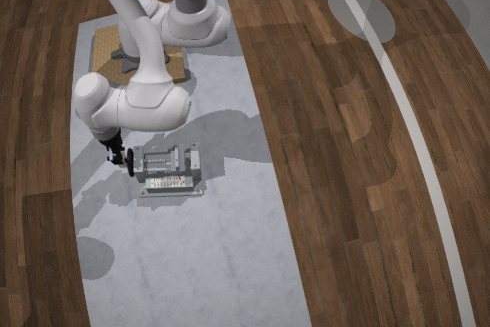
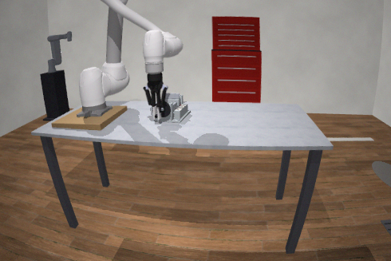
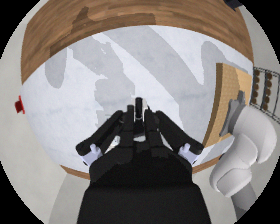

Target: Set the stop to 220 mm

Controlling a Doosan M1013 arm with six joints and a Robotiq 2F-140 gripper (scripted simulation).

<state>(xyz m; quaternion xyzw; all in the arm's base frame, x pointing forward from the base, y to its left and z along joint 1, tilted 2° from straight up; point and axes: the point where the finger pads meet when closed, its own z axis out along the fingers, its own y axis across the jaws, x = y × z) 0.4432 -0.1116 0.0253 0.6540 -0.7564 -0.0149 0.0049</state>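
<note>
Right now my hand is 20 mm to the right of the black handwheel, 10 mm short of it and 10 mm above it. Also, from my hand: grey stop fixture 180 mm to the left, 60 mm ahead, 20 mm above.
</note>
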